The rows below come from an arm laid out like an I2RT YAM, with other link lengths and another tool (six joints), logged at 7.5 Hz.
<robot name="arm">
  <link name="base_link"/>
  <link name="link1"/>
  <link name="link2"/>
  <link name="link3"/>
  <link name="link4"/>
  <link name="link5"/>
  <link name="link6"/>
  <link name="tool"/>
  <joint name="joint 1" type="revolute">
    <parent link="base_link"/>
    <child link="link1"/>
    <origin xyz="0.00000 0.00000 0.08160" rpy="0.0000 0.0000 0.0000"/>
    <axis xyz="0 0 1"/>
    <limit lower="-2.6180" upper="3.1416"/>
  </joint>
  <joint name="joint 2" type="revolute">
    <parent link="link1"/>
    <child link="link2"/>
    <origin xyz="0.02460 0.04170 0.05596" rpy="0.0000 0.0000 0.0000"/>
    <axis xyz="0 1 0"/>
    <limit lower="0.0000" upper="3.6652"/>
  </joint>
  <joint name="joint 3" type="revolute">
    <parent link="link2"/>
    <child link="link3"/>
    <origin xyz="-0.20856 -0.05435 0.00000" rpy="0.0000 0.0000 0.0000"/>
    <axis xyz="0 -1 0"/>
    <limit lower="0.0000" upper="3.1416"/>
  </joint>
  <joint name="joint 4" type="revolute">
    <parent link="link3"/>
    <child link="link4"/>
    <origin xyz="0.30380 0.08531 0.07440" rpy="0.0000 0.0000 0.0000"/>
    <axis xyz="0 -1 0"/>
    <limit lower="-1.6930" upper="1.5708"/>
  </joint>
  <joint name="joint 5" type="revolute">
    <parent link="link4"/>
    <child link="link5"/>
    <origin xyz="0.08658 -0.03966 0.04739" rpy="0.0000 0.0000 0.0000"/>
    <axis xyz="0 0 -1"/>
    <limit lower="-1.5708" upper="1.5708"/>
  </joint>
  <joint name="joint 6" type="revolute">
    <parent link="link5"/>
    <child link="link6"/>
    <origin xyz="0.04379 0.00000 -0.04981" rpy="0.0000 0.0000 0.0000"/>
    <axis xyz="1 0 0"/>
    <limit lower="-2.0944" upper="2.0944"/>
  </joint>
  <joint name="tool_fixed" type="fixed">
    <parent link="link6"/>
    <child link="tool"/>
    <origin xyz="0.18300 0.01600 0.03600" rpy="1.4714 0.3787 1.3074"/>
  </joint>
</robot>
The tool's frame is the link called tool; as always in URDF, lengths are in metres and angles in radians.
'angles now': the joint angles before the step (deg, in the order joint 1, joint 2, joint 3, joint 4, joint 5, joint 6). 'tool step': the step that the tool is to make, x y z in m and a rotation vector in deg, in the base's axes. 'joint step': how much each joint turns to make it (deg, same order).
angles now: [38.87 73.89 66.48 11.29 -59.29 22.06]
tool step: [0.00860 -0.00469 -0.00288 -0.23 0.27 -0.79]
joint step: [-1.18 -0.01 -0.31 -0.03 -0.39 0.02]
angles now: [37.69 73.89 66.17 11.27 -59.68 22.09]
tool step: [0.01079 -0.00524 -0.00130 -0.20 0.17 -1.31]
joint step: [-1.29 0.00 -0.01 -0.34 0.02 -0.12]
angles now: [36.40 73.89 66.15 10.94 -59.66 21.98]
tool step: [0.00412 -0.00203 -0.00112 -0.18 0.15 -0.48]
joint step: [-0.50 0.00 0.00 -0.32 -0.02 -0.11]
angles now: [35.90 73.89 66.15 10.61 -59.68 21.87]
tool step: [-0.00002 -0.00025 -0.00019 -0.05 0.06 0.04]
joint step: [-0.04 -0.03 0.00 -0.10 -0.08 0.00]
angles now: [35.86 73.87 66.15 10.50 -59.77 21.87]
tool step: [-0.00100 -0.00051 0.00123 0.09 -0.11 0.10]
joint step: [0.00 -0.16 -0.01 0.01 -0.10 0.03]
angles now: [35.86 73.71 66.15 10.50 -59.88 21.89]
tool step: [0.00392 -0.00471 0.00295 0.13 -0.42 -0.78]
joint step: [-0.75 -0.57 -0.03 -0.37 0.03 -0.28]
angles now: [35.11 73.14 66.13 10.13 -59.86 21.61]
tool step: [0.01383 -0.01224 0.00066 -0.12 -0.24 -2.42]
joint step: [-2.14 -1.29 -0.72 -0.86 0.27 -0.49]
